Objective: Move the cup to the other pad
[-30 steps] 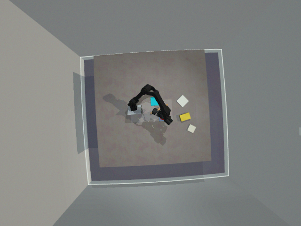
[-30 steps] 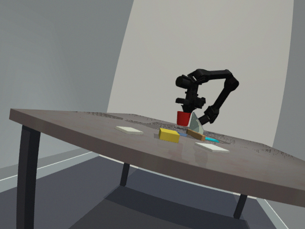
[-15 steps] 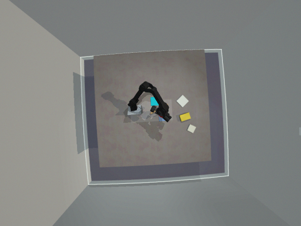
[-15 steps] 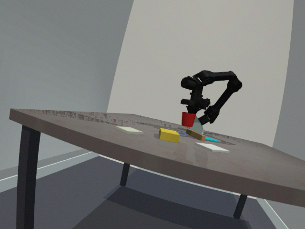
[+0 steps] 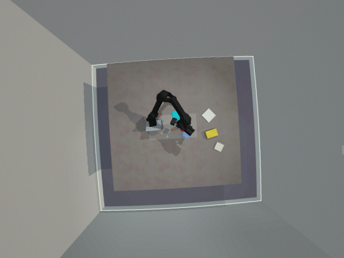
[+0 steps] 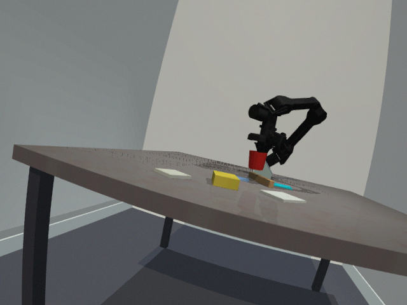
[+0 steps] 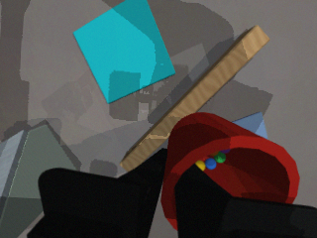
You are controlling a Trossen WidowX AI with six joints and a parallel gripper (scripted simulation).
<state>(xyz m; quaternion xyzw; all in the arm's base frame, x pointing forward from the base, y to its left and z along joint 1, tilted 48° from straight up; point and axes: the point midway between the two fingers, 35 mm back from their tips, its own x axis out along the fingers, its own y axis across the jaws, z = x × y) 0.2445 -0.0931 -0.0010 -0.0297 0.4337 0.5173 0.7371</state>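
Now: the cyan pad 10 cm to the left of my gripper tip, 9 cm below it and 1 cm behind it. The rest, counted from my gripper tip: yellow block (29 cm ahead, 13 cm to the right, 7 cm below); wooden bar (8 cm below, 2 cm ahead, 1 cm to the left); red cup (2 cm to the right, 2 cm ahead).
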